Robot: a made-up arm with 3 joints. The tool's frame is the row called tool. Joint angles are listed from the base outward. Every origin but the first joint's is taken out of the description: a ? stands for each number. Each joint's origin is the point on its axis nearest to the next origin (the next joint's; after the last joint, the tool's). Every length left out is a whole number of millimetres.
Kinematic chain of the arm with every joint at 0, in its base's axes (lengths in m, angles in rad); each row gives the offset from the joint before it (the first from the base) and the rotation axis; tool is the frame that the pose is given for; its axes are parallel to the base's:
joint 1: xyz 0 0 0.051 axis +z
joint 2: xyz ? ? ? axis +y
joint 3: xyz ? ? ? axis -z
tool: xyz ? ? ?
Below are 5 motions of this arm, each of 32 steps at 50 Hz.
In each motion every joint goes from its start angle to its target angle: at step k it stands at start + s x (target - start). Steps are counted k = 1, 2, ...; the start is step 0. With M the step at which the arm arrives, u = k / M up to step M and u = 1 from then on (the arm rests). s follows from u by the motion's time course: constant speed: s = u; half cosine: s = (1 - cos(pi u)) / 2; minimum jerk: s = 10 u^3 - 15 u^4 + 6 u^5.
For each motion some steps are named. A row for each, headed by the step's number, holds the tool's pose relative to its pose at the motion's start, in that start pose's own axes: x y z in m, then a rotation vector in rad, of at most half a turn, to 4 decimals.
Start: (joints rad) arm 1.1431 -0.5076 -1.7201
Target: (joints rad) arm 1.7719 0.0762 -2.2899
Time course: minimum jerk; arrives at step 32
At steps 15, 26, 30, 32:
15: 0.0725 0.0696 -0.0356 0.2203 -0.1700 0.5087
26: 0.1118 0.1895 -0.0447 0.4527 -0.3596 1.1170
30: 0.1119 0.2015 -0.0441 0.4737 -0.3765 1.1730
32: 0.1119 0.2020 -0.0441 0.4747 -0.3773 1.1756

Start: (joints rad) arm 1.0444 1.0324 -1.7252
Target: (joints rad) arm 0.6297 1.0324 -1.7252
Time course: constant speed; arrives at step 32
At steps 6, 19, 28, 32:
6: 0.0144 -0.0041 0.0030 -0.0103 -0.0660 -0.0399
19: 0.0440 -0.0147 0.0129 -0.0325 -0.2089 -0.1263
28: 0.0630 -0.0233 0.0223 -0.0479 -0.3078 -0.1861
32: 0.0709 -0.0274 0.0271 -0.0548 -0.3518 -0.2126

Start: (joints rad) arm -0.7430 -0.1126 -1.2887
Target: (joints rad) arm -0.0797 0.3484 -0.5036
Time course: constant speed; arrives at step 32
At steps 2, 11, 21, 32:
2: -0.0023 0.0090 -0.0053 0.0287 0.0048 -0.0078
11: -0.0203 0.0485 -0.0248 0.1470 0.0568 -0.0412
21: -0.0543 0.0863 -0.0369 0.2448 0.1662 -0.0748
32: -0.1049 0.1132 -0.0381 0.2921 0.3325 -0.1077

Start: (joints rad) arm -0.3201 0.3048 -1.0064
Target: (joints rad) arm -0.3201 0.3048 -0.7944
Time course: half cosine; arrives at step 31
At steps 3, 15, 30, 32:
3: -0.0004 0.0002 0.0000 0.0000 0.0000 -0.0049
15: -0.0087 0.0040 0.0000 0.0000 0.0000 -0.1006
30: -0.0177 0.0093 0.0000 0.0000 0.0000 -0.2115
32: -0.0177 0.0093 0.0000 0.0000 0.0000 -0.2120

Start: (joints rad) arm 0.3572 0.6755 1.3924
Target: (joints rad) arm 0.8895 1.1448 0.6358
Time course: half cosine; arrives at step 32
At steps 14, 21, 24, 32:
14: 0.0763 -0.0606 -0.0030 -0.2282 -0.0808 0.4571
21: 0.1485 -0.0901 0.0109 -0.4471 -0.1175 0.8072
24: 0.1742 -0.0958 0.0187 -0.5313 -0.1229 0.9231
32: 0.2058 -0.0998 0.0302 -0.6410 -0.1234 1.0603

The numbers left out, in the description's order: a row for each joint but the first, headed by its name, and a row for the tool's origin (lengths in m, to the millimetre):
joint 2: -0.112 0.059 0
joint 3: 0.116 0 -0.218
tool: -0.035 -0.088 0

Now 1 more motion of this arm.
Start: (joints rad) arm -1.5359 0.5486 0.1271
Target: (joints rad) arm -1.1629 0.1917 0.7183
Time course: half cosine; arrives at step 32
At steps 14, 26, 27, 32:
14: 0.0163 -0.0072 0.0114 -0.0319 -0.1558 -0.1039
26: 0.0357 -0.0032 0.0242 0.0065 -0.3475 -0.2180
27: 0.0365 -0.0026 0.0248 0.0106 -0.3562 -0.2230
32: 0.0385 -0.0012 0.0262 0.0209 -0.3763 -0.2346

